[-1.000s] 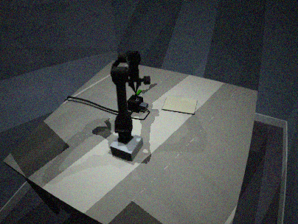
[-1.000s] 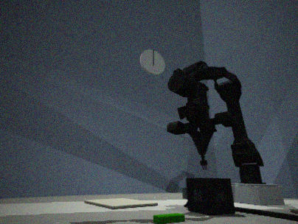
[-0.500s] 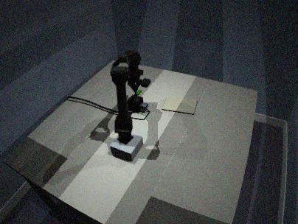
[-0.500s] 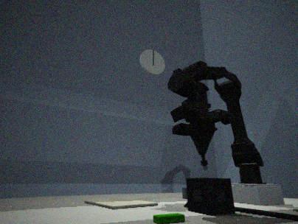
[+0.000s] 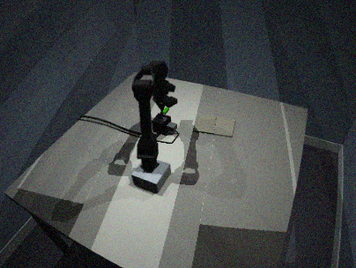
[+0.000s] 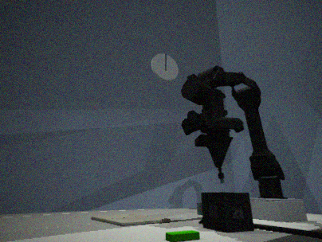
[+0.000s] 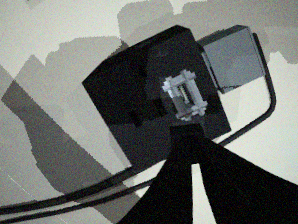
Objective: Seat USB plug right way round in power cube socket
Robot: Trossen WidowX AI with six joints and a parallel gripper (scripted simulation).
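My gripper tip is 20 mm above the USB plug. Round my gripper tip: green block (140 mm ahead, 130 mm below, 100 mm to the left); thin flat plate (220 mm to the right, 180 mm ahead, 130 mm below).
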